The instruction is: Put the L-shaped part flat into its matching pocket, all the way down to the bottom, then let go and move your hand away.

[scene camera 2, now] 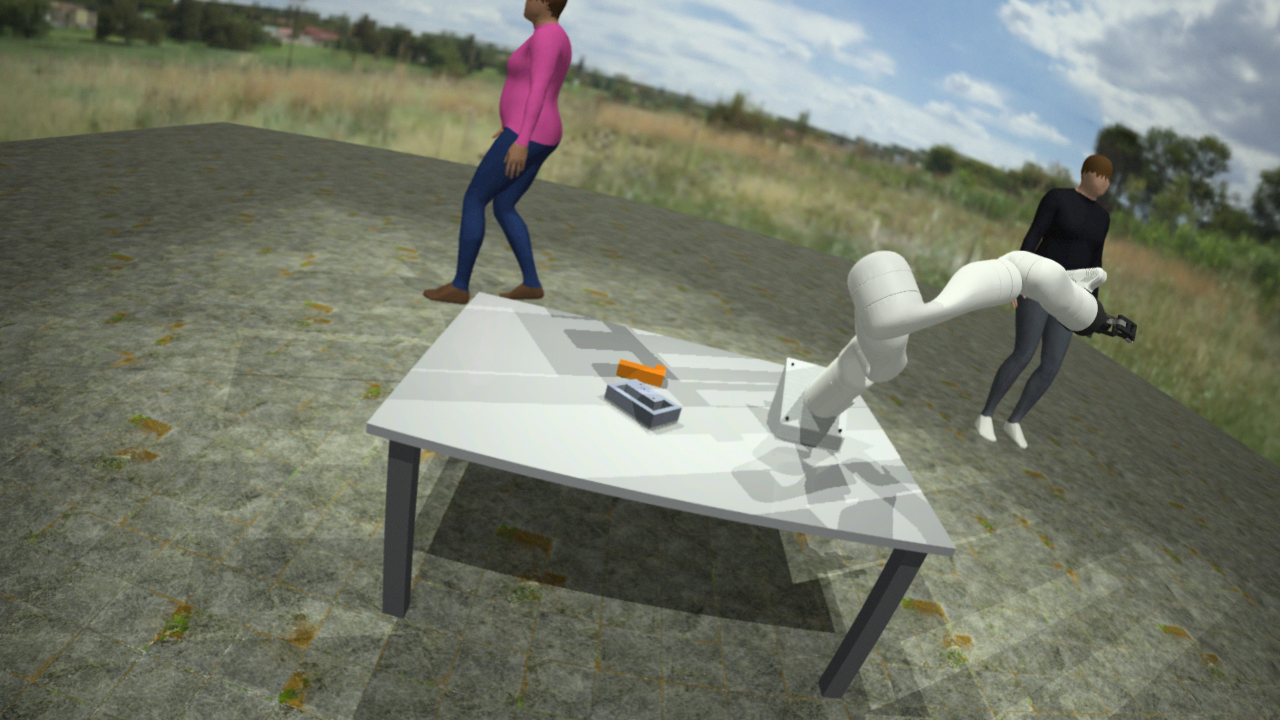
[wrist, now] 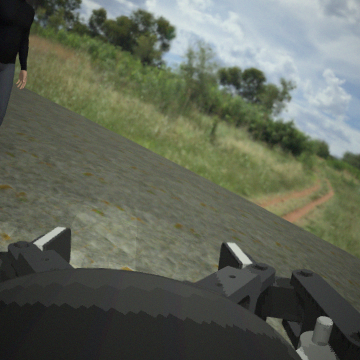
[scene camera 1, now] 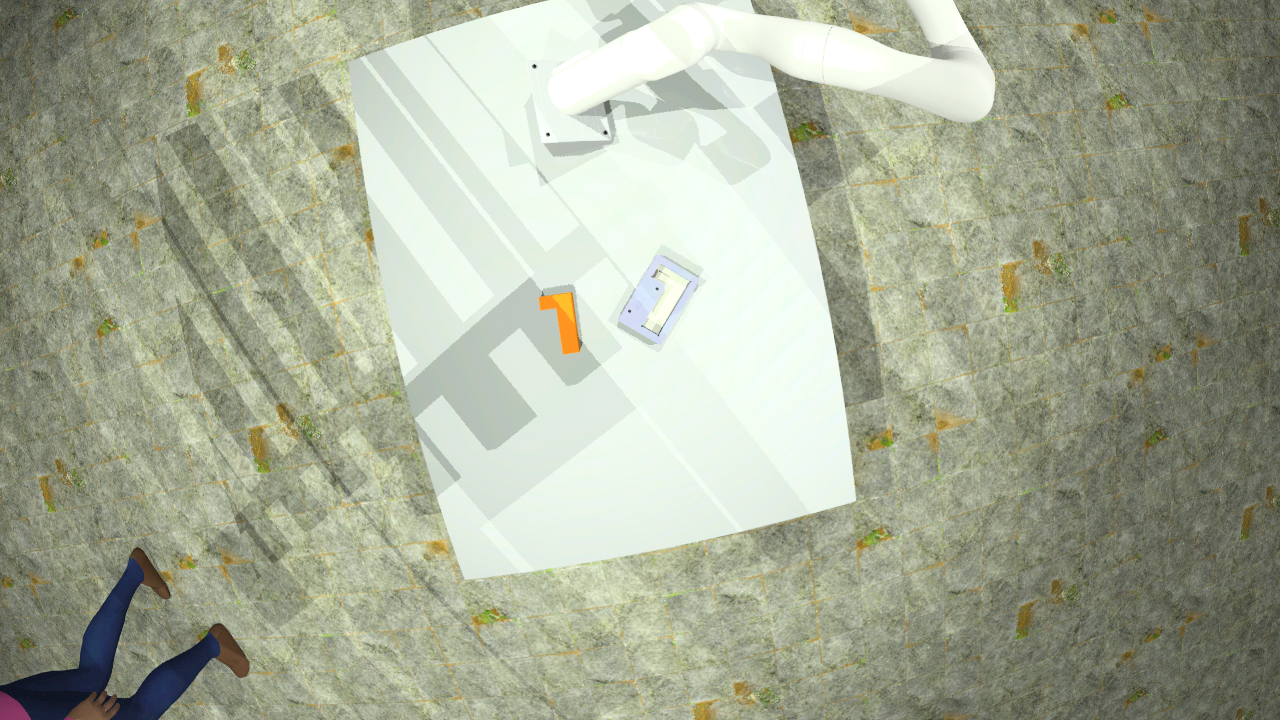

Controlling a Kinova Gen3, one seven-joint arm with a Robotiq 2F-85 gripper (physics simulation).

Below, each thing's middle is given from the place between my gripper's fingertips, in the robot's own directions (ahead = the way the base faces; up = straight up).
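Scene:
I find the grey pocket block (scene camera 1: 665, 288) a good way to the right of my hand, far ahead of it and far below it. The orange L-shaped part (scene camera 1: 564, 303) is far to the right of my hand as well, and it too is well ahead of it and well below it.

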